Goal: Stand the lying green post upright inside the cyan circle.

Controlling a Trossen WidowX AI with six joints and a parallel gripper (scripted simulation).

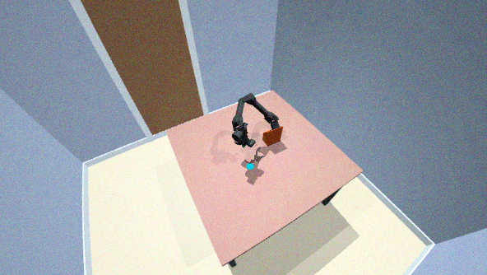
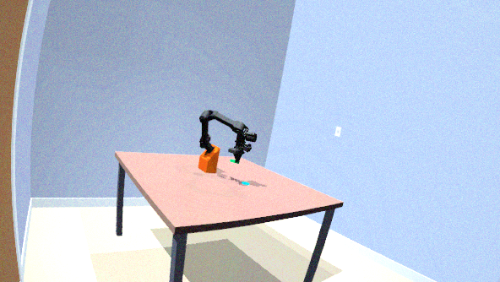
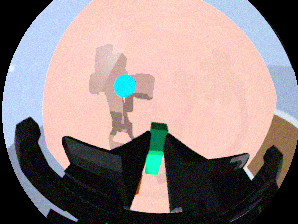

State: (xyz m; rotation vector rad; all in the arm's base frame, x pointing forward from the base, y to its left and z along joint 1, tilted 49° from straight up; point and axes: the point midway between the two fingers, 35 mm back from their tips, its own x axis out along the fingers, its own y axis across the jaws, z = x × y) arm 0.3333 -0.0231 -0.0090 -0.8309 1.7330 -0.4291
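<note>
The green post is 20 mm behind my gripper tip and 10 mm to the right of it. The rest, counted from my gripper tip: cyan circle 160 mm below, 100 mm to the left, 10 mm ahead.
</note>
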